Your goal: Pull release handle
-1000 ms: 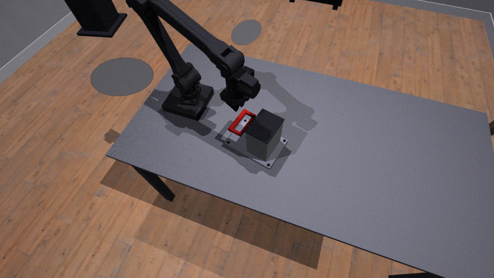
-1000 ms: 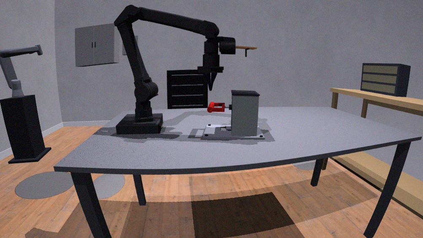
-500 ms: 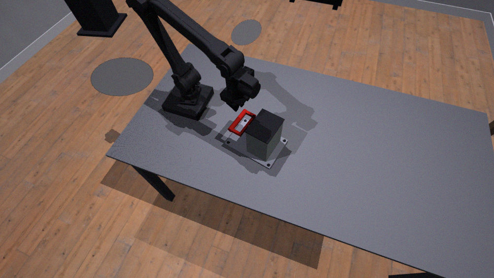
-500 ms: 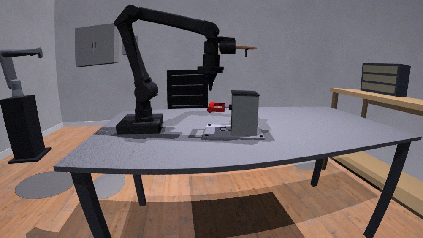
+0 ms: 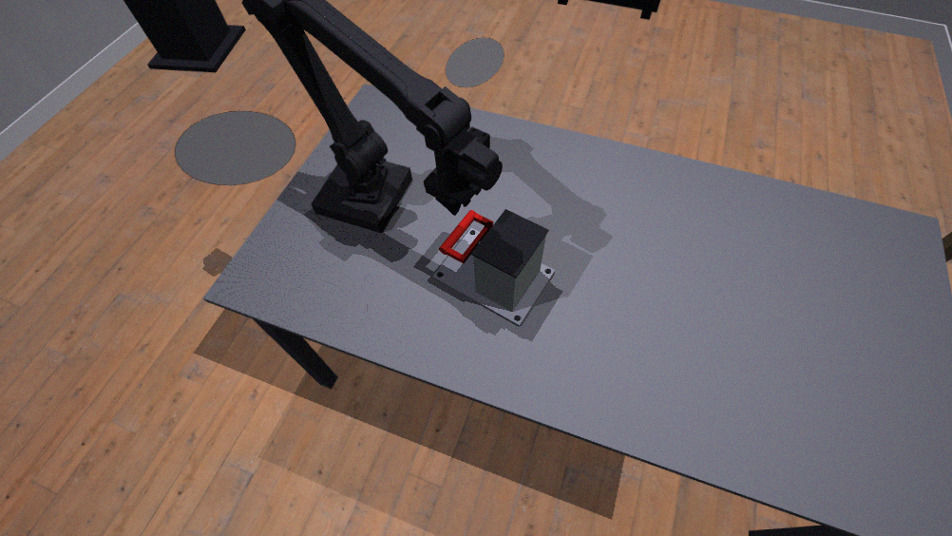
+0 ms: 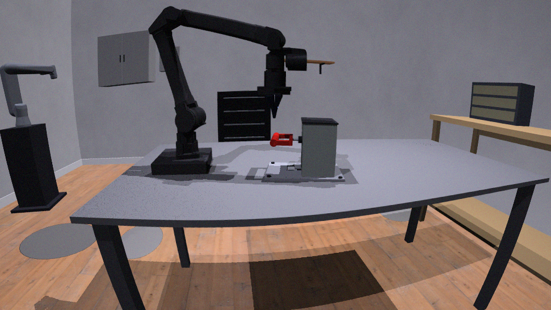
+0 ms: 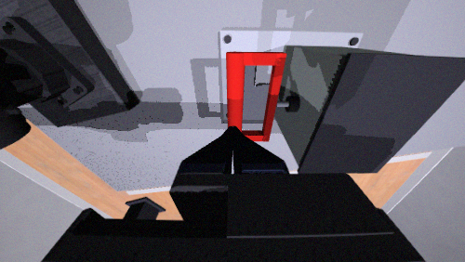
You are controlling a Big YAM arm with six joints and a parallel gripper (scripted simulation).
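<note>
My gripper is now 9 cm short of the bolted base plate, 4 cm to the left of it and 18 cm above it.
</note>
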